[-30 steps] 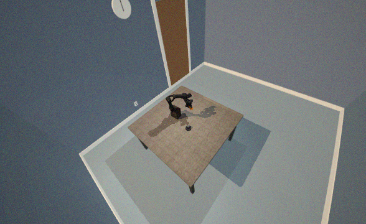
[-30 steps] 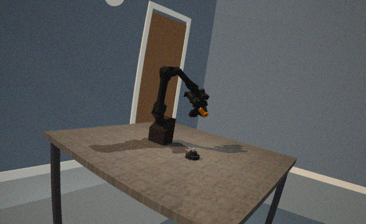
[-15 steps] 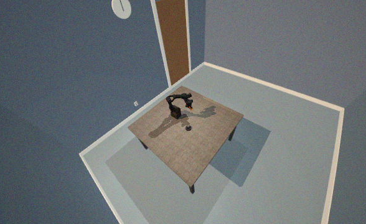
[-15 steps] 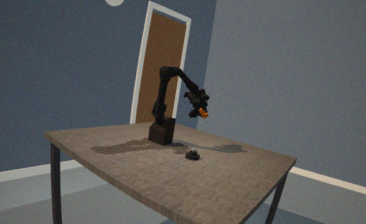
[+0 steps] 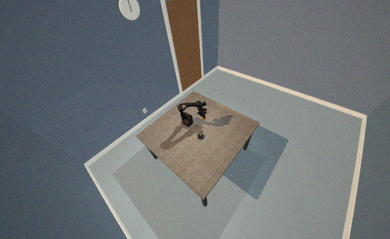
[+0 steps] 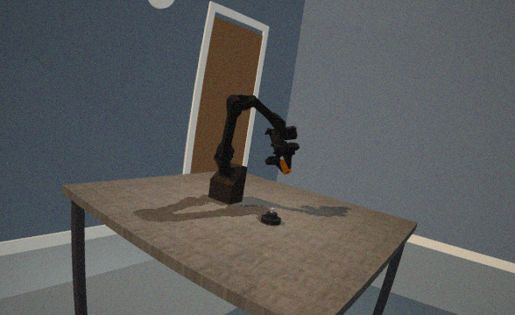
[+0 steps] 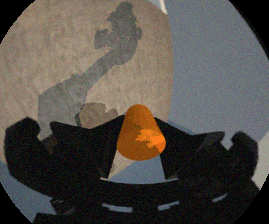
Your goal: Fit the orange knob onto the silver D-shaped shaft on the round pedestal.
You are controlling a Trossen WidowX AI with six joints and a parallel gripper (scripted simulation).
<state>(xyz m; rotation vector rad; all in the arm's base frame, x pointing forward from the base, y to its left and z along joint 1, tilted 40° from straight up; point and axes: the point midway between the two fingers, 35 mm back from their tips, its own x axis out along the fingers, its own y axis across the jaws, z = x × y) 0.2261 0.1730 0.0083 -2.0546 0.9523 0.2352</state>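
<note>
Right now my gripper tip is 2 cm past the orange knob and 3 cm below it. Round my gripper tip: dark round pedestal 7 cm ahead, 16 cm to the right, 17 cm below.
</note>
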